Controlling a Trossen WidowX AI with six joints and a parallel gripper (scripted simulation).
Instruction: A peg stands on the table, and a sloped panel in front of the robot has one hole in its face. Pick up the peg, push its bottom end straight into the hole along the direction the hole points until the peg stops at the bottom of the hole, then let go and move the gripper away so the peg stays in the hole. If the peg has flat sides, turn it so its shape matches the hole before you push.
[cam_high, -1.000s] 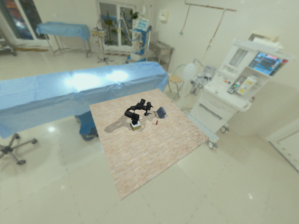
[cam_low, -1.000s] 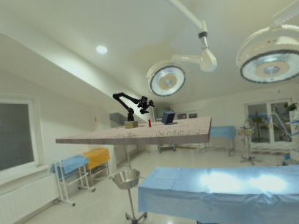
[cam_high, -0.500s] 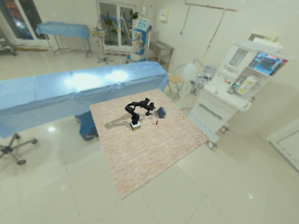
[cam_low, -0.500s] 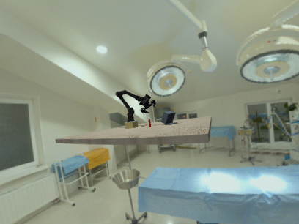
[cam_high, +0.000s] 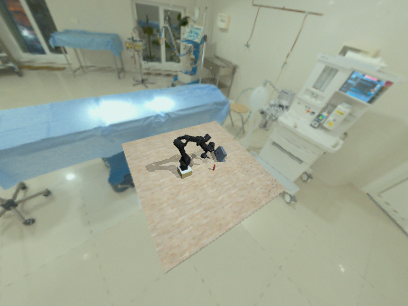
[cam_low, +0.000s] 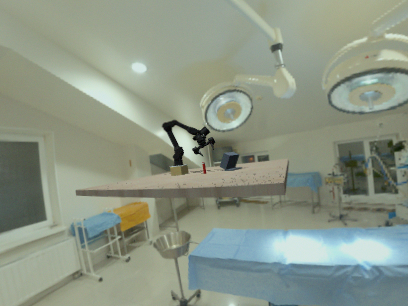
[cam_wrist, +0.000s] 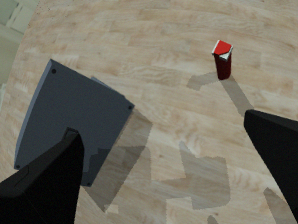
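Now: the red square peg 1 cm behind my gripper tip, 8 cm to the right of it and 9 cm below it. From my gripper tip the other things lie so: dark sloped panel 15 cm ahead, 4 cm to the left, 8 cm below.
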